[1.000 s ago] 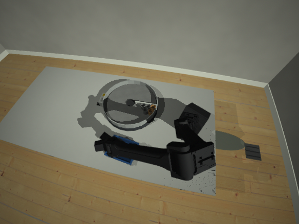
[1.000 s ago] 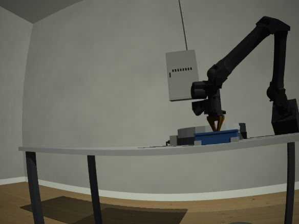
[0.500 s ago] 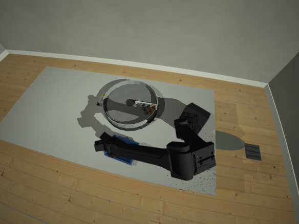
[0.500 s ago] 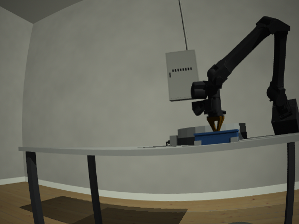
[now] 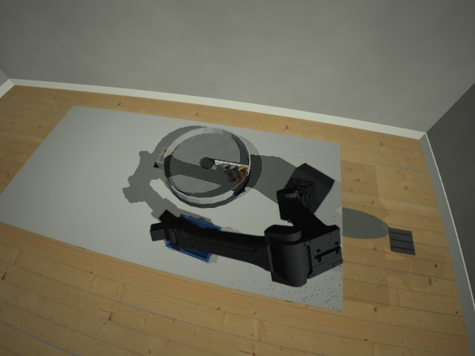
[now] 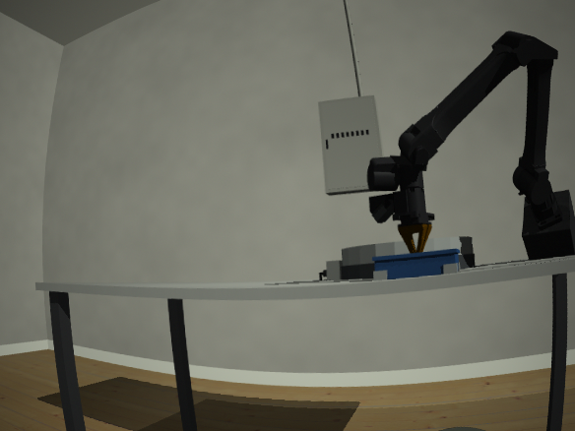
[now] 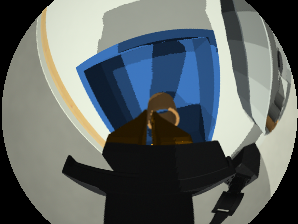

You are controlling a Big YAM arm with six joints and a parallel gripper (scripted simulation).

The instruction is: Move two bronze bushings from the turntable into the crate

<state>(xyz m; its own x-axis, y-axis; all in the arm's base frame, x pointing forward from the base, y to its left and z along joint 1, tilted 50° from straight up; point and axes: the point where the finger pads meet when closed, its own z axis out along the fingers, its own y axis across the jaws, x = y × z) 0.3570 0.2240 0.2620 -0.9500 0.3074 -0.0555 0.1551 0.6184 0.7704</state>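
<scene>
Now: the blue crate 2 cm to the right of my hand and 2 cm below it. Round my hand: round grey turntable: 12 cm ahead, 36 cm to the right, 1 cm above.
</scene>
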